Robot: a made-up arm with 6 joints. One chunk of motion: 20 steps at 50 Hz.
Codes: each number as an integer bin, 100 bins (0 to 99) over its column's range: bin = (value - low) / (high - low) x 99, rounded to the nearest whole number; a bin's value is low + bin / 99 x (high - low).
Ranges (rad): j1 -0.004..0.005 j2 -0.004..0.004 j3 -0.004..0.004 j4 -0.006..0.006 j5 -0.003..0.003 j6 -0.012..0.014
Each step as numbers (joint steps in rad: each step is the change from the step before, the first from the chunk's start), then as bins.
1 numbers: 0.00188 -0.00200 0.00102 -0.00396 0.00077 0.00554
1 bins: 65 25 62 17 62 67
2 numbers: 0.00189 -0.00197 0.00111 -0.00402 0.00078 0.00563
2 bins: 65 25 63 16 62 67
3 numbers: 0.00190 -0.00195 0.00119 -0.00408 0.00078 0.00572
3 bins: 65 25 64 16 62 67
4 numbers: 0.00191 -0.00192 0.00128 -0.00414 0.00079 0.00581
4 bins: 65 26 65 15 63 68
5 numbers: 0.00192 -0.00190 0.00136 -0.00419 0.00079 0.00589
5 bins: 65 26 66 15 63 68
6 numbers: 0.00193 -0.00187 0.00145 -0.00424 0.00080 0.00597
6 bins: 65 26 67 15 63 68
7 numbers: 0.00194 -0.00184 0.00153 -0.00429 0.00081 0.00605
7 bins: 65 27 68 14 63 69
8 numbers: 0.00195 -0.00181 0.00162 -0.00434 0.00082 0.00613
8 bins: 65 27 70 14 63 69
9 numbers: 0.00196 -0.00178 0.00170 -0.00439 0.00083 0.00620
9 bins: 66 27 71 13 63 69
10 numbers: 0.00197 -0.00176 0.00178 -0.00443 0.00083 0.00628
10 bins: 66 28 72 13 63 70
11 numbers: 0.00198 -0.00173 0.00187 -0.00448 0.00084 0.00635
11 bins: 66 28 73 13 63 70
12 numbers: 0.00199 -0.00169 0.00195 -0.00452 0.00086 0.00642
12 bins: 66 29 74 12 64 70
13 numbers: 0.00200 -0.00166 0.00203 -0.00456 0.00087 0.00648
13 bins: 66 29 75 12 64 70
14 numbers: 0.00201 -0.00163 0.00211 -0.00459 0.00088 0.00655
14 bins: 66 29 76 12 64 71
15 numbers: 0.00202 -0.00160 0.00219 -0.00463 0.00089 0.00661
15 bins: 66 30 77 11 64 71
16 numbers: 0.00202 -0.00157 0.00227 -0.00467 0.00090 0.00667
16 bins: 66 30 78 11 64 71
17 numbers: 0.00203 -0.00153 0.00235 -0.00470 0.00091 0.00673
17 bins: 66 31 79 11 65 71
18 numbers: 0.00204 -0.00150 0.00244 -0.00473 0.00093 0.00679
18 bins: 66 31 80 10 65 72
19 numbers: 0.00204 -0.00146 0.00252 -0.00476 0.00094 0.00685
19 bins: 66 31 81 10 65 72
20 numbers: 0.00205 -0.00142 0.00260 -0.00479 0.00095 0.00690
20 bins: 67 32 82 10 65 72
